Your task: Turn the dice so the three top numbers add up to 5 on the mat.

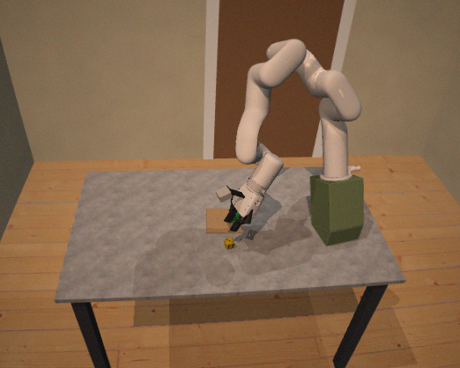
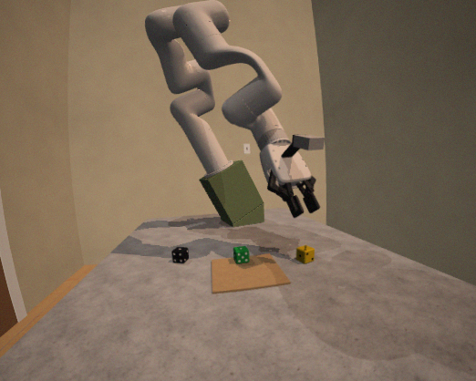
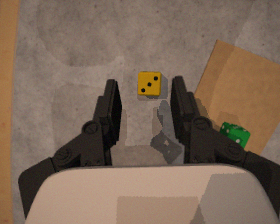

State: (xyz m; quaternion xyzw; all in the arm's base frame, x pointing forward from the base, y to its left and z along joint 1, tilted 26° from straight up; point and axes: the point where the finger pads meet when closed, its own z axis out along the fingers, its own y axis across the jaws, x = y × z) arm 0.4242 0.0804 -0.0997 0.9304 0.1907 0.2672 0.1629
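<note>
Now: hand 10 mm short of the yellow die and 110 mm above it. Also, from my hand: tan mat (10 mm ahead, 140 mm to the right, 120 mm below); green die (40 mm behind, 140 mm to the right, 110 mm below); black die (90 mm behind, 270 mm to the right, 110 mm below).
</note>
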